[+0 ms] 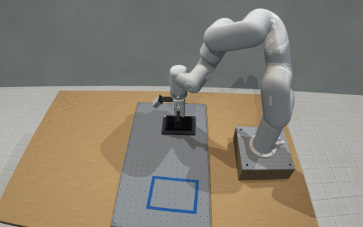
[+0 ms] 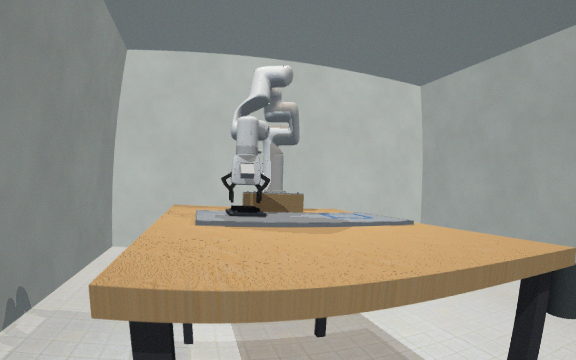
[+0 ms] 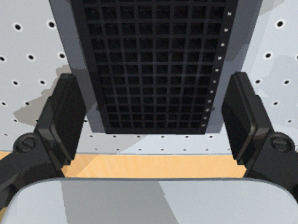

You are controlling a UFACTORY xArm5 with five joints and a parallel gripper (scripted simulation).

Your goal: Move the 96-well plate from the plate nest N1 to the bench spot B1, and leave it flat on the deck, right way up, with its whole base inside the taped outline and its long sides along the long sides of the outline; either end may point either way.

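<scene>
My gripper is now 30 mm above the 96-well plate. From my hand the other things lie so: dark plate nest 40 mm below.
</scene>
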